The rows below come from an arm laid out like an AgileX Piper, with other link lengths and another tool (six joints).
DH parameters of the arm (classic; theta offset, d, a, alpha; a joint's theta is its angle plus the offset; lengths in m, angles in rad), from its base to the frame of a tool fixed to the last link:
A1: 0 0.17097 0 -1.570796
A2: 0.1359 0 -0.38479 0
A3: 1.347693 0 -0.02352 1.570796
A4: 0 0.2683 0 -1.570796
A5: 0 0 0 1.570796
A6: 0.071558 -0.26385 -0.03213 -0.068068
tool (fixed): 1.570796 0.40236 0 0
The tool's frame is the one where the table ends.
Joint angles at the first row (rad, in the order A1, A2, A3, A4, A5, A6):
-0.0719 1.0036 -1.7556 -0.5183 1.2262 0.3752
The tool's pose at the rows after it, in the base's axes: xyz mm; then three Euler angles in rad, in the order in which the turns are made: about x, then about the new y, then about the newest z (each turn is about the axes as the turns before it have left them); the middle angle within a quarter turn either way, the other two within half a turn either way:
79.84 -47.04 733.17 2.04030 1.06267 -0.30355
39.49 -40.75 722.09 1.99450 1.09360 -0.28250
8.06 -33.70 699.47 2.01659 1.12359 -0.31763
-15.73 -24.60 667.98 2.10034 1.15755 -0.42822
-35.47 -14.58 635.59 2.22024 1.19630 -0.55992
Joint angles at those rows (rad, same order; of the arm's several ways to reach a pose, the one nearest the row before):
-0.0720 0.8984 -1.7400 -0.4763 1.2228 0.3123
-0.0719 0.7990 -1.6823 -0.4580 1.2229 0.2713
-0.0719 0.6983 -1.5947 -0.4244 1.2241 0.2392
-0.0719 0.5963 -1.4857 -0.3748 1.2222 0.1891
-0.0719 0.5001 -1.3826 -0.3126 1.2225 0.1476

